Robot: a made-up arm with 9 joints. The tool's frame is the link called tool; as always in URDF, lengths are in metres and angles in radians. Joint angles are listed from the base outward.
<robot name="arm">
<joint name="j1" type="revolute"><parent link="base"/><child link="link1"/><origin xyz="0 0 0.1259" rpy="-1.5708 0 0"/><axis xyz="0 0 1"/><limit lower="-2.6" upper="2.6"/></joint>
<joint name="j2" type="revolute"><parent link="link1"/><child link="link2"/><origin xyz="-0.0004 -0.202 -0.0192" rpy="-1.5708 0 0"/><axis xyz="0 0 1"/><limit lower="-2.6" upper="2.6"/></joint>
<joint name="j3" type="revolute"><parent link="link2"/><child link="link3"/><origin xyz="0.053 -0.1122 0.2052" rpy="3.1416 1.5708 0"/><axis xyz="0 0 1"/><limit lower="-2.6" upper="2.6"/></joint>
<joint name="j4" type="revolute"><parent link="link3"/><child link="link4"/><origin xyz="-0.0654 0.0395 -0.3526" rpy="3.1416 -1.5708 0"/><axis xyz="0 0 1"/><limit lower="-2.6" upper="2.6"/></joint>
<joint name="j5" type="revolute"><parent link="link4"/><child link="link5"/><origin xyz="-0.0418 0.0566 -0.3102" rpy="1.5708 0 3.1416"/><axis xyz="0 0 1"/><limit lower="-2.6" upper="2.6"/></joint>
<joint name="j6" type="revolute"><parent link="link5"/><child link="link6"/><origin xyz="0.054 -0.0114 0.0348" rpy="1.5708 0 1.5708"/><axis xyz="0 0 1"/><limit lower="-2.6" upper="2.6"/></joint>
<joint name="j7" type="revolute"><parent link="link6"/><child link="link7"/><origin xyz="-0.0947 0.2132 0.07" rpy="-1.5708 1.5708 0"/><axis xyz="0 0 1"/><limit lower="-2.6" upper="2.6"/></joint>
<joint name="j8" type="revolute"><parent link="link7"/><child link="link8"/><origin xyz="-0.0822 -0.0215 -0.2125" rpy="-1.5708 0 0"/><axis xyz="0 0 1"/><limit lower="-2.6" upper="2.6"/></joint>
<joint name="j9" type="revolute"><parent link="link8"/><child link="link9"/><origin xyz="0.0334 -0.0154 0.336" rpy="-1.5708 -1.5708 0"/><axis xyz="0 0 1"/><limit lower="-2.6" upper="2.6"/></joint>
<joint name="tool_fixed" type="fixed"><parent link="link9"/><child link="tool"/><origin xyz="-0.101 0.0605 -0.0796" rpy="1.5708 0 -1.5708"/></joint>
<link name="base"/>
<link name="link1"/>
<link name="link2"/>
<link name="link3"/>
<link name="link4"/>
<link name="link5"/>
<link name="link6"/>
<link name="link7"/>
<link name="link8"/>
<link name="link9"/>
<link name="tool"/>
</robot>
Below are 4 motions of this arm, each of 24 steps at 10 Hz.
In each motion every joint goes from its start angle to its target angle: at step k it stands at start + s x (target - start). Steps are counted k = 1, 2, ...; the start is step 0. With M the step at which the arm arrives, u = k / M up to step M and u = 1 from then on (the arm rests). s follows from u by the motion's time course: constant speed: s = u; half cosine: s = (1 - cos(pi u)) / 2; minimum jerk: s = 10 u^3 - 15 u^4 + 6 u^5.
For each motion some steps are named. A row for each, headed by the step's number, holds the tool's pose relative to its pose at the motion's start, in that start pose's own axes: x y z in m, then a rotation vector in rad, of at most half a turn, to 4 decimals.
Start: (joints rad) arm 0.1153 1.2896 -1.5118 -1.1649 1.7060 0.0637 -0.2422 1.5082 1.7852
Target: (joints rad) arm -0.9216 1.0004 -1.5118 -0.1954 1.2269 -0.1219 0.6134 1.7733 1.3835
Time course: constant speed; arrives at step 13
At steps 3, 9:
3: -0.0456 -0.0947 -0.1691 0.1403 0.1755 -0.1079
9: -0.3206 -0.1492 -0.5378 0.5326 0.5161 -0.3531

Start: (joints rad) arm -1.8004 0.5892 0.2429 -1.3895 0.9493 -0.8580 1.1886 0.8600 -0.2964
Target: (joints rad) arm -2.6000 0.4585 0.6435 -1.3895 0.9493 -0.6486 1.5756 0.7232 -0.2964
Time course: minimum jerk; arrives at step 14
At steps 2, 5, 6, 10, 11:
2: 0.0025 0.0059 -0.0038 -0.0064 -0.0035 -0.0115
5: 0.0289 0.0545 -0.0476 -0.0768 -0.0491 -0.1134
6: 0.0442 0.0741 -0.0763 -0.1218 -0.0821 -0.1609
10: 0.1040 0.0955 -0.2102 -0.3426 -0.2600 -0.2790
11: 0.1121 0.0904 -0.2314 -0.3813 -0.2922 -0.2852

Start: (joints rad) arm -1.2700 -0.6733 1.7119 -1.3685 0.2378 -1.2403 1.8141 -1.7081 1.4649
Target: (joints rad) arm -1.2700 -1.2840 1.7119 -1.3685 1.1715 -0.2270 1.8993 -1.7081 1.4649
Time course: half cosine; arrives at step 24
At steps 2, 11, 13, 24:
2: 0.0027 -0.0039 -0.0123 0.0213 0.0244 -0.0027
11: -0.0098 -0.0446 -0.3132 0.4968 0.6399 -0.1185
13: -0.0429 -0.0392 -0.3950 0.6203 0.8382 -0.1749
24: -0.2148 0.0056 -0.5753 0.9021 1.5079 -0.4401

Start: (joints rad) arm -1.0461 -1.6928 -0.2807 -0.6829 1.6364 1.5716 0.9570 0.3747 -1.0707
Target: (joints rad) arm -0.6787 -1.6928 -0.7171 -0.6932 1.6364 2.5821 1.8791 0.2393 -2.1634
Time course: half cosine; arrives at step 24
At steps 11, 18, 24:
11: 0.0071 0.1528 -0.2244 -0.3172 -1.1239 -0.3849
18: 0.1971 0.1306 -0.3447 -0.8830 -2.1867 -0.5830
24: 0.2569 0.0848 -0.3313 -1.1691 -2.5161 -0.6018

